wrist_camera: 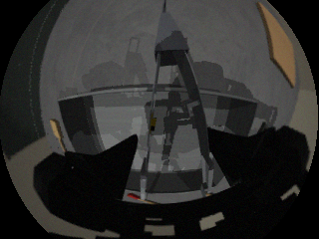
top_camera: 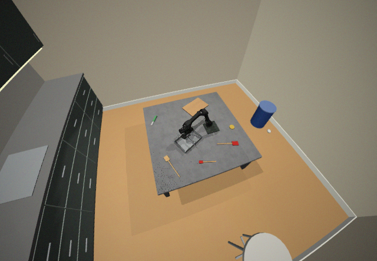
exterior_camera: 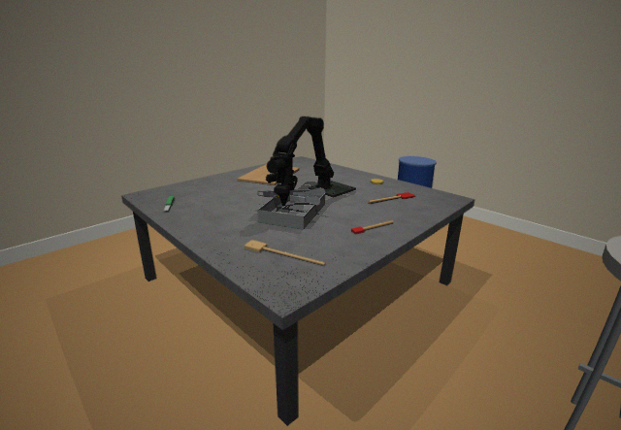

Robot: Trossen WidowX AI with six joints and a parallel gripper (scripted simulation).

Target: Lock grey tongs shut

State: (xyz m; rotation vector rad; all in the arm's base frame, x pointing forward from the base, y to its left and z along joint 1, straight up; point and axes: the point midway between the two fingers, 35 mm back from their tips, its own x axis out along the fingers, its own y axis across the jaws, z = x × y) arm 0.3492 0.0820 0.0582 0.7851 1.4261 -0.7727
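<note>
Right now the metal roasting tin is 5 cm to the left of my gripper tip and 1 cm below it. Round my gripper tip: wooden board 32 cm behind, 49 cm to the right, 3 cm below.
</note>
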